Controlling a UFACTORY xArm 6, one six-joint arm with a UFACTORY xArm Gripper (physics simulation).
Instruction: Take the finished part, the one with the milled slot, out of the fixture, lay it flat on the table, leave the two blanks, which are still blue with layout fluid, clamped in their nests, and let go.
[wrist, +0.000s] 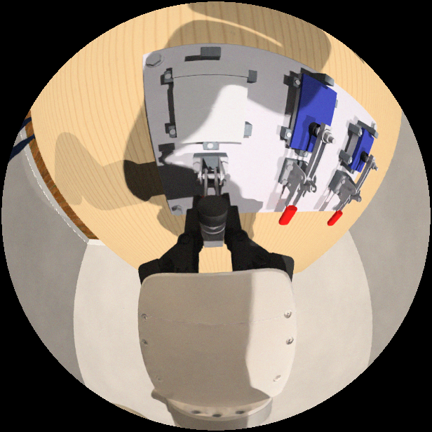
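Observation:
The finished part (210, 110) is a pale plate in the left nest of the fixture (262, 165); its slot cannot be made out. Its clamp is swung open, and the black pad (212, 206) and metal spindle stand over my fingertips, clear of the part. My gripper (212, 203) is near the front edge of the fixture, fingers close together on the clamp's handle, which is hidden under the pad and spindle. A large blue blank (316, 100) and a small blue blank (365, 144) sit in the nests to the right, each under its clamp's tip.
Red handles (288, 215) (335, 218) of the two closed clamps point toward the front edge at right. Grey locating blocks (252, 76) stand around the left nest. The wooden table (95, 85) extends left of the fixture, with its edge at the lower left. A bolt head (154, 60) marks the fixture's back-left corner.

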